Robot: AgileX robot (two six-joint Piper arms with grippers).
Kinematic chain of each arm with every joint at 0, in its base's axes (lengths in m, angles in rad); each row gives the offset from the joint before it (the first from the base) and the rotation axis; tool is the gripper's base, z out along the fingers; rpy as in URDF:
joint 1: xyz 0 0 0.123 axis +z
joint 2: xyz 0 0 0 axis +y
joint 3: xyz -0.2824 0 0.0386 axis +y
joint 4: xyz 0.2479 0 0.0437 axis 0.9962 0 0.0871
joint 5: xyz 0 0 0 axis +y
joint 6: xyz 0.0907 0 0.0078 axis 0.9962 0 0.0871
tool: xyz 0 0 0 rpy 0 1.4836 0
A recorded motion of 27 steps. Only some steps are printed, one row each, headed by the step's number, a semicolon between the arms.
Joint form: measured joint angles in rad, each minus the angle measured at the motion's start. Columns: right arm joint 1, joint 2, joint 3, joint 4, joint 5, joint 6; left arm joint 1, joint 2, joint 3, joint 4, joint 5, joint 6.
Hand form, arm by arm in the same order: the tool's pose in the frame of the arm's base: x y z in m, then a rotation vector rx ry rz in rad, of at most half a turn. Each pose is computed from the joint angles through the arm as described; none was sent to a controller.
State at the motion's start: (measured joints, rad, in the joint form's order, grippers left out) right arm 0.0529 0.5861 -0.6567 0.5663 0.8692 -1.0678; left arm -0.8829 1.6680 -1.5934 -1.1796 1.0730 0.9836
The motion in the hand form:
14: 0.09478 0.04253 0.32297 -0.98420 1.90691 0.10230; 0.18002 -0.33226 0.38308 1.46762 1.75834 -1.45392
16: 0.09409 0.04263 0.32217 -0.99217 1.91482 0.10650; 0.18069 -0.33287 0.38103 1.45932 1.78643 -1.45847
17: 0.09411 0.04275 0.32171 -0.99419 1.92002 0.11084; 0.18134 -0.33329 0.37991 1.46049 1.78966 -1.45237
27: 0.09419 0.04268 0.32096 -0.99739 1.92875 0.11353; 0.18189 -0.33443 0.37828 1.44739 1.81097 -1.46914
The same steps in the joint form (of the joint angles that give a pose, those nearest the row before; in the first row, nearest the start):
14: 0.0000 0.0000 0.0000 -0.0031 0.0093 0.0004; -0.0015 0.0295 0.0000 0.0319 -0.0409 -0.1141
16: 0.0001 0.0000 0.0000 -0.0067 0.0205 0.0023; -0.0015 0.0336 0.0000 0.0388 -0.0388 -0.1369
17: 0.0001 0.0016 0.0000 -0.0071 0.0253 0.0041; -0.0015 0.0358 0.0000 0.0432 -0.0409 -0.1370
27: 0.0000 0.0039 0.0000 -0.0114 0.0318 0.0079; -0.0015 0.0413 0.0000 0.0371 -0.0387 -0.1533

